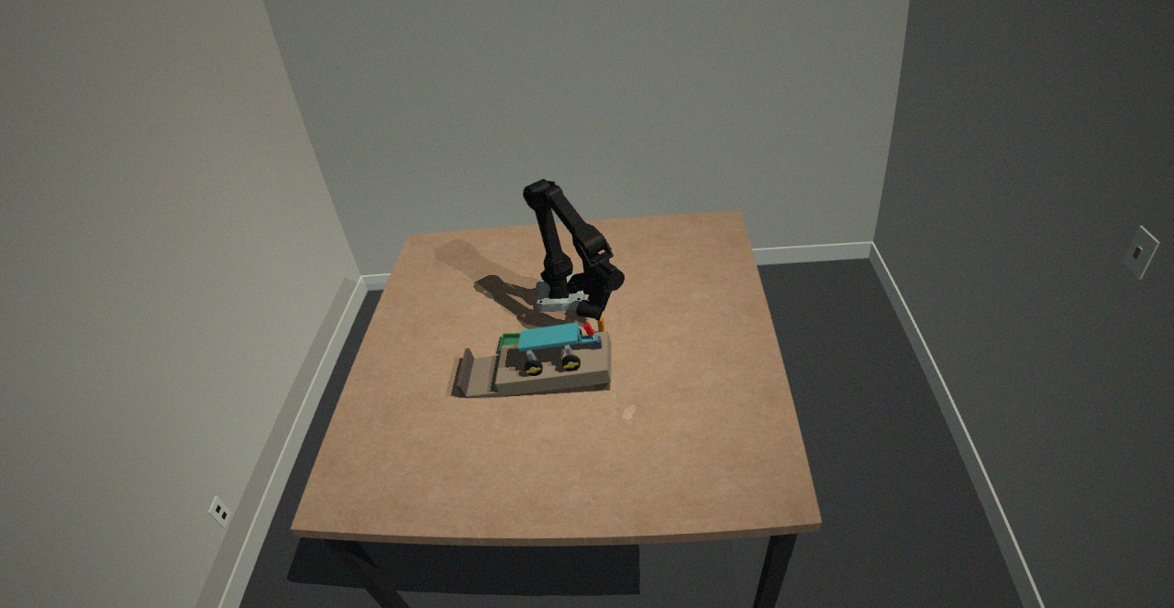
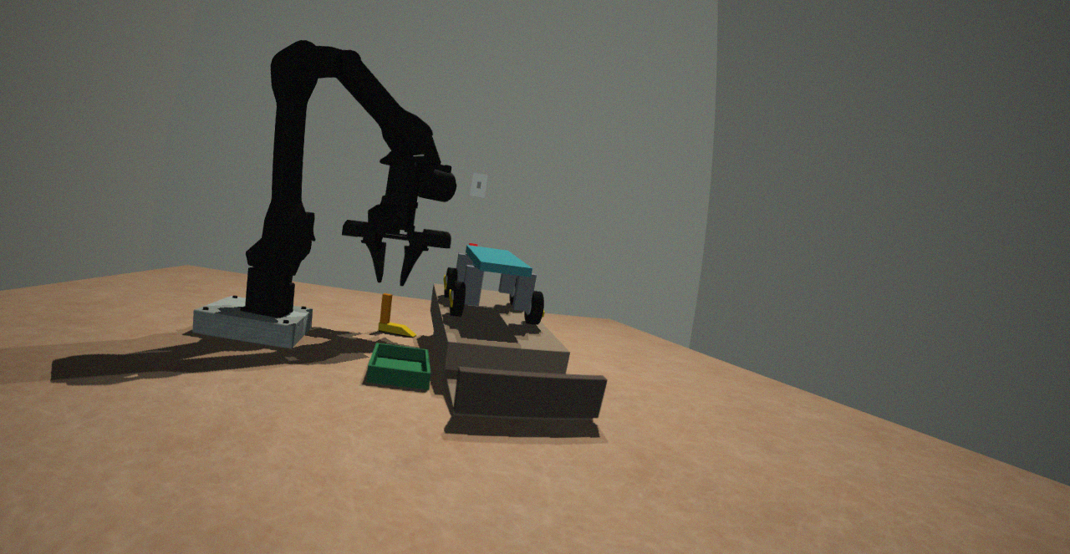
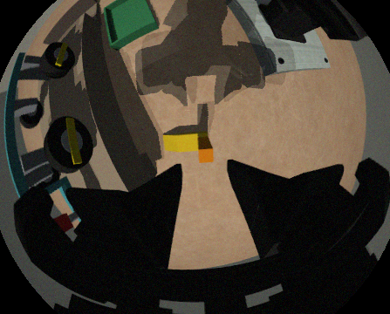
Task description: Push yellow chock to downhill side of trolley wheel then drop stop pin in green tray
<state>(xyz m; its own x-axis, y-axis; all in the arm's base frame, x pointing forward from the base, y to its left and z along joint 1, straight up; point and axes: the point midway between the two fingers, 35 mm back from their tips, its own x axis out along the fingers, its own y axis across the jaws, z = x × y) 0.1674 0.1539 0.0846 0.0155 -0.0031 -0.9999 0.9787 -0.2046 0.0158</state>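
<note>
Now: the yellow chock 60 mm below my gripper tip, 20 mm ahead of it and 10 mm to the right of it. Round my gripper tip: teal trolley 160 mm ahead, 110 mm to the right, 30 mm above; then red-headed stop pin 130 mm ahead, 50 mm above; then brown ramp 160 mm ahead, 110 mm to the right, 30 mm below.
</note>
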